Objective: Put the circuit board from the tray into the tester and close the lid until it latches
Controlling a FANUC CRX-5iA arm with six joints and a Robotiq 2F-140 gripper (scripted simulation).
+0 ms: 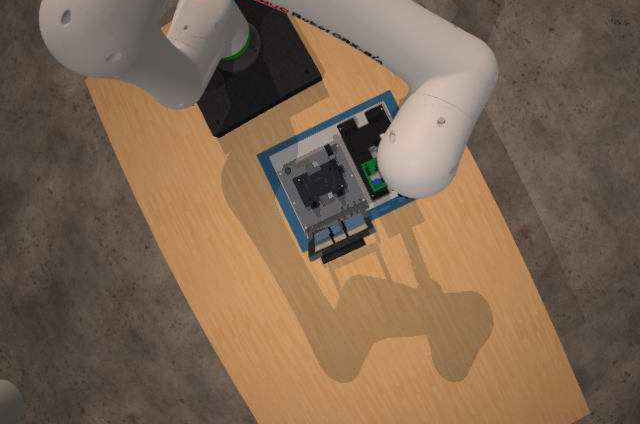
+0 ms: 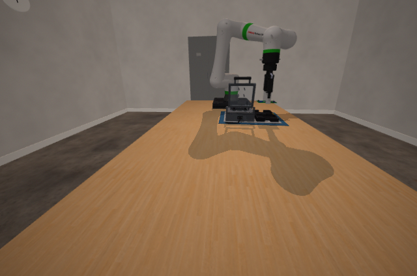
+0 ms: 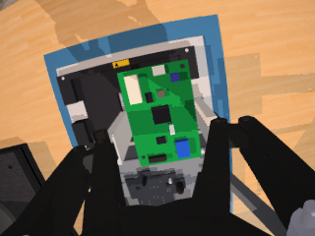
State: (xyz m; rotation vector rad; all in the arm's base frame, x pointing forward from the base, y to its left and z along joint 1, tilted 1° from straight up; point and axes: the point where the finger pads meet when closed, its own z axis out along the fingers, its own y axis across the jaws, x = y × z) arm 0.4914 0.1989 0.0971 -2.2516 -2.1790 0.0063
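My hand is 130 mm to the left of the tester, 30 mm above it and 10 mm past it. Round my hand: clear lid (170 mm to the right, 80 mm ahead, 40 mm above); then black latch hook (100 mm to the right, 100 mm behind, 50 mm below); then green circuit board (20 mm below).
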